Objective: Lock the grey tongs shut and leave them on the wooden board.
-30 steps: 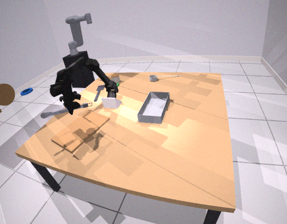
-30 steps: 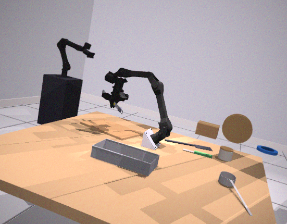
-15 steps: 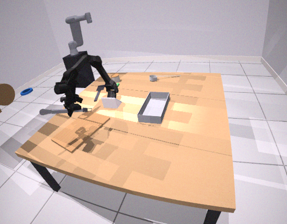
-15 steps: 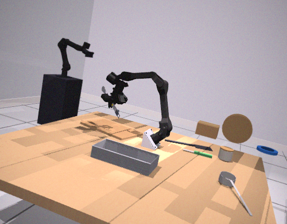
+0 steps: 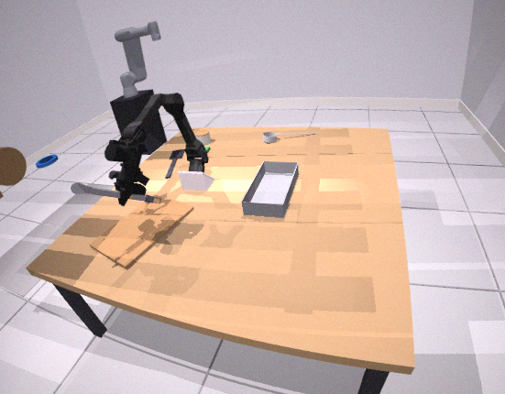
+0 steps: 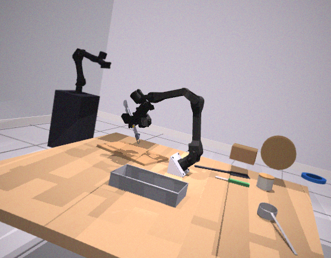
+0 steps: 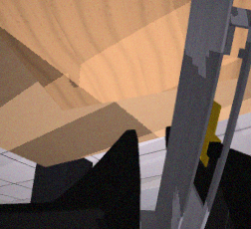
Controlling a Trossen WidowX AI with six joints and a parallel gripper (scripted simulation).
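Right now the wooden board is 50 mm to the left of my gripper tip and 140 mm below it. From my gripper tip the other things lie so: black spatula: 170 mm behind, 570 mm to the left, 140 mm below; then green-handled tool: 30 mm behind, 620 mm to the left, 140 mm below; then roasting tin: 440 mm ahead, 350 mm to the left, 110 mm below.
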